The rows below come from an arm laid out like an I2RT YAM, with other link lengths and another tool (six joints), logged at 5 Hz.
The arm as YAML. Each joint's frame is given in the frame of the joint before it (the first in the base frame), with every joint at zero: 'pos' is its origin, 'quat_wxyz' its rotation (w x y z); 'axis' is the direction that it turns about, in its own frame. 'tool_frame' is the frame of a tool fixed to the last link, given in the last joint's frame.
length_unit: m
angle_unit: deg
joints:
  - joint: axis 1
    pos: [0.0, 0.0, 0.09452]
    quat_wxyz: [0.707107, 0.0, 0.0, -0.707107]
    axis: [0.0, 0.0, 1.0]
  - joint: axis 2
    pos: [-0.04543, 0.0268, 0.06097]
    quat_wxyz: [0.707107, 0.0, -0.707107, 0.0]
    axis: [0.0, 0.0, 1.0]
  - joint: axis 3
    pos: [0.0, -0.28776, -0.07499]
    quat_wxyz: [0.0, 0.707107, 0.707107, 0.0]
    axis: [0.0, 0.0, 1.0]
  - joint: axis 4
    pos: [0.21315, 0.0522, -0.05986]
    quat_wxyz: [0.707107, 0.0, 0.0, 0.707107]
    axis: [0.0, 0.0, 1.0]
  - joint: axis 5
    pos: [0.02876, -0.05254, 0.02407]
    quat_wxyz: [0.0, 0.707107, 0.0, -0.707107]
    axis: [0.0, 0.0, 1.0]
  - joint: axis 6
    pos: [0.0, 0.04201, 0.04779]
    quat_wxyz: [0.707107, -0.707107, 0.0, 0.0]
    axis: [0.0, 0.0, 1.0]
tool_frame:
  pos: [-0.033, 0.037, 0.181]
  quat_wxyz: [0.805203, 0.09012, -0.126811, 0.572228]
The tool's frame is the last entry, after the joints.
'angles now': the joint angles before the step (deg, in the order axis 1, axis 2, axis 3, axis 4, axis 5, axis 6). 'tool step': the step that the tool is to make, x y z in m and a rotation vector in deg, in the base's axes. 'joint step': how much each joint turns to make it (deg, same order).
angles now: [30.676 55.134 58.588 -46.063 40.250 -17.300]
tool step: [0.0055 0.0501 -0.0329 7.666 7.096 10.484]
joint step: [-2.404 1.825 0.005 0.311 -16.350 -1.705]
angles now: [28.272 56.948 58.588 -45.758 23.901 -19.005]
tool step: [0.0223 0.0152 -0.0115 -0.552 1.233 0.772]
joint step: [0.139 5.597 -0.006 4.419 -0.520 -0.409]
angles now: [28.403 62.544 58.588 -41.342 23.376 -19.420]
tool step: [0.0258 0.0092 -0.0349 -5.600 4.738 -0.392]
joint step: [0.759 9.572 -0.031 3.157 2.728 -0.967]
